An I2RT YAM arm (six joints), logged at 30 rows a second.
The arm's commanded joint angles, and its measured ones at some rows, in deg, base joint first. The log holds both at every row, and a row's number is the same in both.
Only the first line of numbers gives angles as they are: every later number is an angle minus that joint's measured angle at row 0.
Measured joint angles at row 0:
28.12 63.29 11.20 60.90 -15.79 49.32
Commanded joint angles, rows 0 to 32:
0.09 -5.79 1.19 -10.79 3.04 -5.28
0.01 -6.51 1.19 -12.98 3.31 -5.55
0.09 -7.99 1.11 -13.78 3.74 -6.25
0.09 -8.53 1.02 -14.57 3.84 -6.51
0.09 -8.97 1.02 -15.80 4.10 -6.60
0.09 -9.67 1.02 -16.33 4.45 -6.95
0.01 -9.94 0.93 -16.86 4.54 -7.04
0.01 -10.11 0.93 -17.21 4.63 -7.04
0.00 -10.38 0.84 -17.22 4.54 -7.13
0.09 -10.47 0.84 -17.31 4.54 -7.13
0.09 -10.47 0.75 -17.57 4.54 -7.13
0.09 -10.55 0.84 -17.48 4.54 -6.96
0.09 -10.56 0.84 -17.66 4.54 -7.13
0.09 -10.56 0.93 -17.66 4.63 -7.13
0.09 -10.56 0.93 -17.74 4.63 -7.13
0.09 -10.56 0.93 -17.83 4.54 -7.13
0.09 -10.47 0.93 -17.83 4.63 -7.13
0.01 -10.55 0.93 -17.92 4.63 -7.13
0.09 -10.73 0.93 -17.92 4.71 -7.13
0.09 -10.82 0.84 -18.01 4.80 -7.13
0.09 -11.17 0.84 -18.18 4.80 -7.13
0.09 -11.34 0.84 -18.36 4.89 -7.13
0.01 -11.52 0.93 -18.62 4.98 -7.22
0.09 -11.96 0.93 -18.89 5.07 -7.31
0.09 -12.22 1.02 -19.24 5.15 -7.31
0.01 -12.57 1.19 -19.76 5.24 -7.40
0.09 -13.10 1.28 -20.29 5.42 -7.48
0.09 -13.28 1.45 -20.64 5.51 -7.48
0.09 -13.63 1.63 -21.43 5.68 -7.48
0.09 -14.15 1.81 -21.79 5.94 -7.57
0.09 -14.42 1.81 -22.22 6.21 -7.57
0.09 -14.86 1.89 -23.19 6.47 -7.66
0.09 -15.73 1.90 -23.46 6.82 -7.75
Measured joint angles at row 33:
0.00 -13.38 0.00 -21.72 4.94 -6.56
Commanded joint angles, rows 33 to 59:
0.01 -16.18 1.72 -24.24 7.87 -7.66
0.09 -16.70 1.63 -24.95 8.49 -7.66
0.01 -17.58 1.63 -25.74 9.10 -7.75
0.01 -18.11 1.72 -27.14 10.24 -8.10
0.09 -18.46 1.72 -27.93 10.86 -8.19
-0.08 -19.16 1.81 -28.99 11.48 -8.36
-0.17 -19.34 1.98 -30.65 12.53 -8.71
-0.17 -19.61 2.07 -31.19 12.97 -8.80
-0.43 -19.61 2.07 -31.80 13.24 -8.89
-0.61 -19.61 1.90 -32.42 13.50 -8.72
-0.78 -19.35 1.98 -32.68 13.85 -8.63
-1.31 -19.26 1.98 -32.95 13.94 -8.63
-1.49 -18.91 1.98 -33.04 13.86 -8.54
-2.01 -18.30 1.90 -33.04 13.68 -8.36
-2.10 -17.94 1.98 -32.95 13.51 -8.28
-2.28 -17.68 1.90 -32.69 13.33 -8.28
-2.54 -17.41 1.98 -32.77 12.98 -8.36
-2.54 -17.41 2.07 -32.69 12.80 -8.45
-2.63 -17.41 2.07 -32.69 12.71 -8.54
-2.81 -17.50 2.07 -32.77 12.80 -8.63
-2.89 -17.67 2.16 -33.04 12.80 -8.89
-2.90 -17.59 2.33 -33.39 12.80 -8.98
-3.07 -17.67 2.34 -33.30 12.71 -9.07
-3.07 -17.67 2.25 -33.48 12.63 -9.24
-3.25 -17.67 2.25 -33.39 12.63 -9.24
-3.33 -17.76 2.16 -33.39 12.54 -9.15
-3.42 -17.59 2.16 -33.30 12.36 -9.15
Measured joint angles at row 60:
-2.91 -17.36 0.09 -34.22 12.22 -8.26
